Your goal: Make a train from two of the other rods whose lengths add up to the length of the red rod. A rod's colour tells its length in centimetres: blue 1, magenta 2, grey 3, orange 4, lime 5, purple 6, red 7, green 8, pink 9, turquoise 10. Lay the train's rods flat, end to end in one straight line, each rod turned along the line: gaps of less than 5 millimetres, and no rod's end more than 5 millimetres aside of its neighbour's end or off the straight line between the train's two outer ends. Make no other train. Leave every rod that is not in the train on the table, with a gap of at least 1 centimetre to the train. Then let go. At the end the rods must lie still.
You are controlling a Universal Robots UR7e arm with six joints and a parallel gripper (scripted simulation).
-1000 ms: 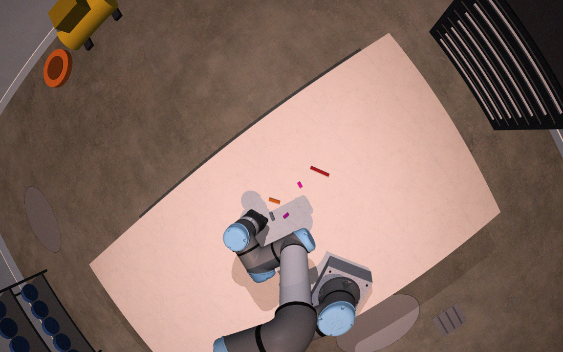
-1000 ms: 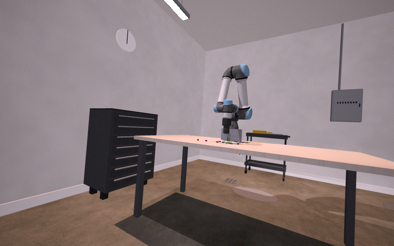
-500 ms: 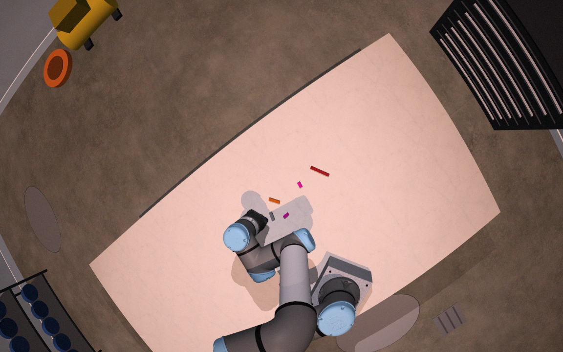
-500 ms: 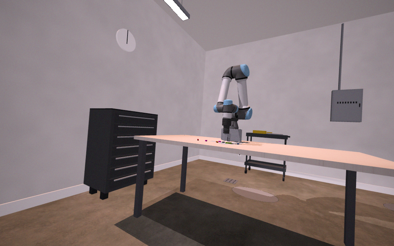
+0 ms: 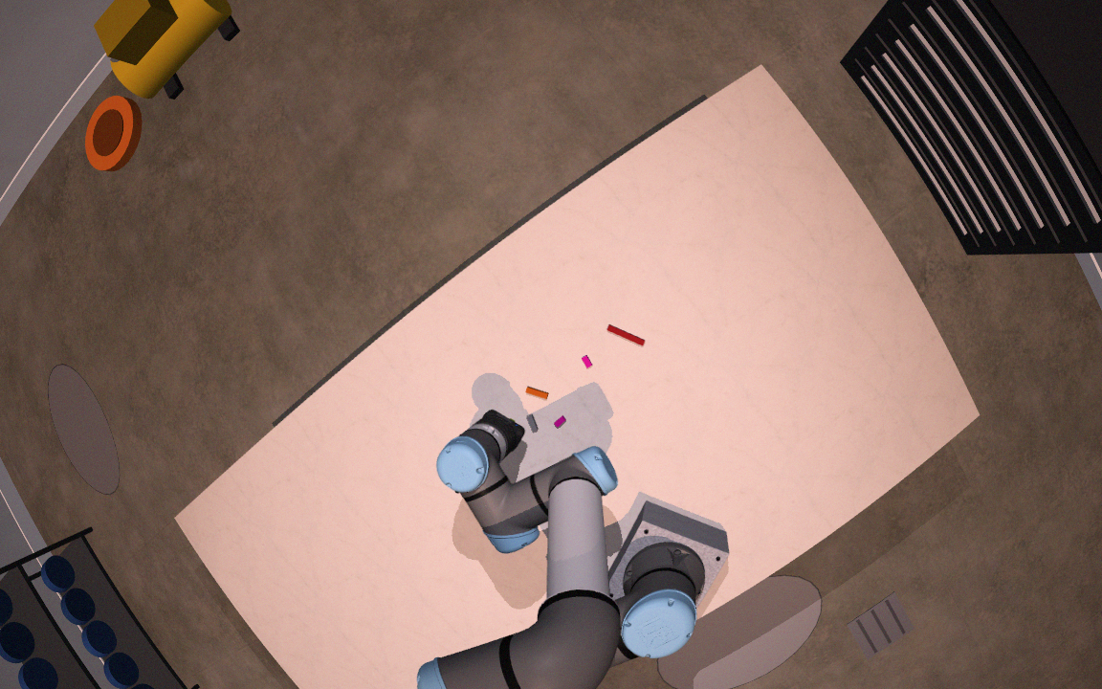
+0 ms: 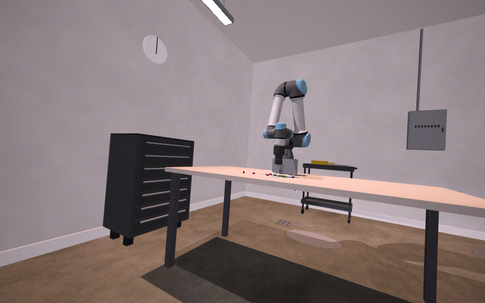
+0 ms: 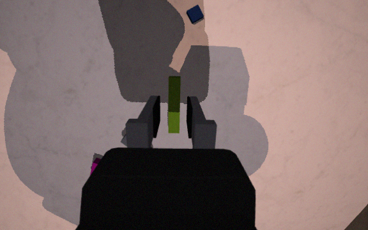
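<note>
Now: hand 3 cm above the lime rod. Also, from my hand: blue rod (7 cm to the left, 3 cm below, 3 cm behind); then orange rod (9 cm to the right, 4 cm ahead, 3 cm below); then grey rod (5 cm to the right, 3 cm below, 1 cm behind).
</note>
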